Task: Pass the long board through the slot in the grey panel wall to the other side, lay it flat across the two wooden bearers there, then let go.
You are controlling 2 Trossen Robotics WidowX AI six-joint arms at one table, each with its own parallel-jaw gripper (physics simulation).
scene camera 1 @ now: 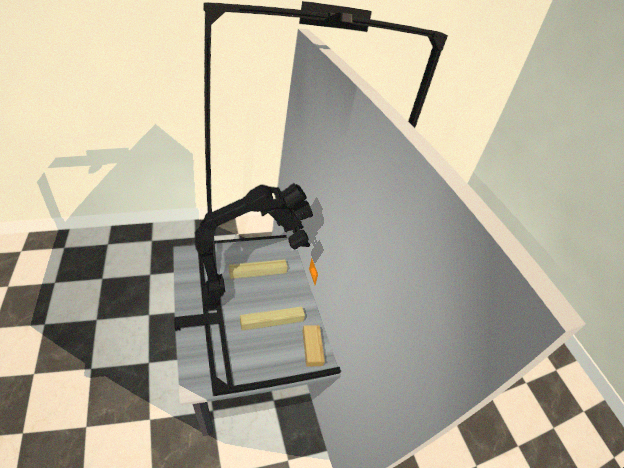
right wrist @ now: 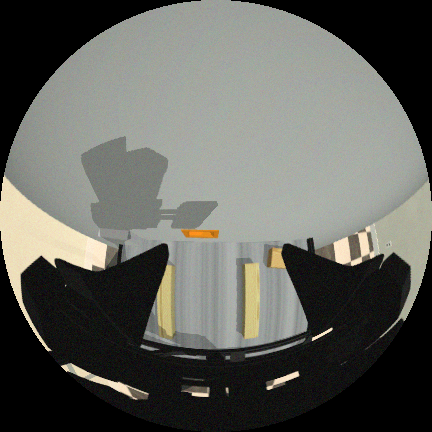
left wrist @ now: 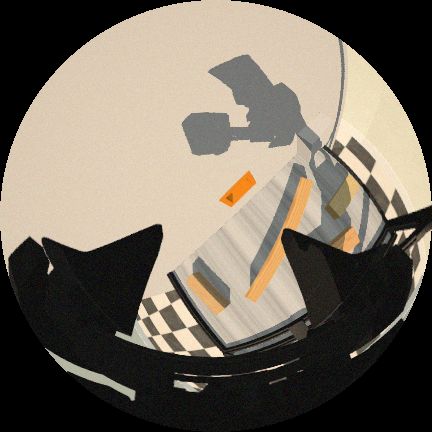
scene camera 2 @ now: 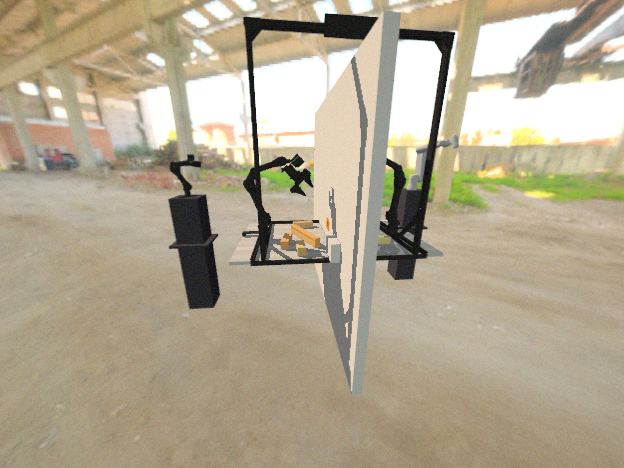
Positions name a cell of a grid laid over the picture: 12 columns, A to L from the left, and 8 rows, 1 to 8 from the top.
Labels:
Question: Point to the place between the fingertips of my right gripper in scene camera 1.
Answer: F5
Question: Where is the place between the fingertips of my left gripper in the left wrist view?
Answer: G5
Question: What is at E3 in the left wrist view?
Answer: A grey panel wall.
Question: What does my right gripper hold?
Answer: Nothing.

